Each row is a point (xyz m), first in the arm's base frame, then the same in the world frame.
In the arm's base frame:
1: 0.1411 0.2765 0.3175
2: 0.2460 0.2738 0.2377
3: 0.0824 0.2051 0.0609
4: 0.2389 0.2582 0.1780
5: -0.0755 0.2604 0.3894
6: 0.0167 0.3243 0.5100
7: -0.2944 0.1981 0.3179
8: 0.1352 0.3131 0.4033
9: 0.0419 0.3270 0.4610
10: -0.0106 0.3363 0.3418
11: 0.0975 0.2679 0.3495
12: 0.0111 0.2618 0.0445
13: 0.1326 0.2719 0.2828
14: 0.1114 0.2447 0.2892
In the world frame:
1: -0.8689 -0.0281 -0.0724
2: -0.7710 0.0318 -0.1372
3: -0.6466 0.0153 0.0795
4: -0.7177 0.0444 -0.1078
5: -0.9854 -0.1289 0.0967
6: -1.0713 -0.1421 -0.0432
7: -0.9726 -0.1844 0.3284
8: -0.9462 -0.0666 -0.1081
9: -1.0184 -0.1292 -0.0525
10: -0.9128 -0.1584 0.0186
11: -0.9101 -0.0447 -0.0405
12: -0.6354 -0.0691 0.1159
13: -0.8380 -0.0269 -0.0538
14: -0.8534 -0.0148 -0.0247

